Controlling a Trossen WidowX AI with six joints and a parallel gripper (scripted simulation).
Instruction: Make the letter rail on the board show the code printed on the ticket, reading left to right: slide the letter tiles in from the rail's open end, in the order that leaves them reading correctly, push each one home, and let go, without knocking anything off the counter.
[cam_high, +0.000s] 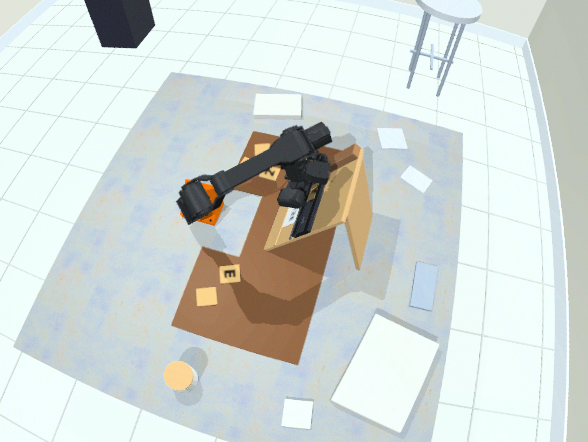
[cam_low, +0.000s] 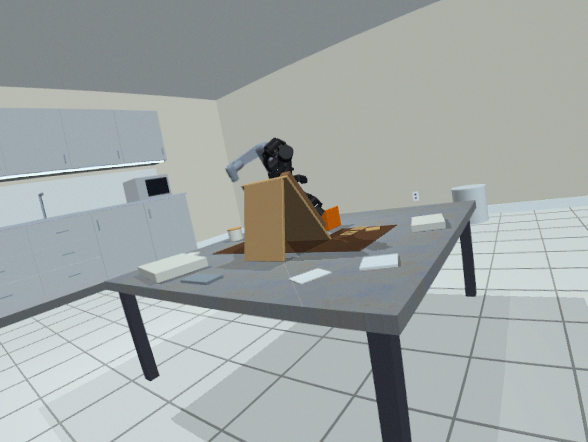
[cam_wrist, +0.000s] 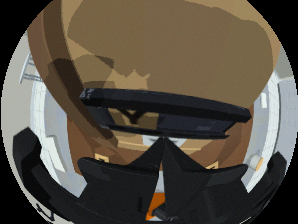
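My gripper tip is 30 mm past the white ticket, 10 mm to the left of it and 90 mm above it. The rest, counted from my gripper tip: grey card (410 mm ahead, 120 mm to the right, 180 mm below); white box (320 mm ahead, 410 mm to the right, 160 mm below); brown mat (130 mm behind, 30 mm to the right, 180 mm below).
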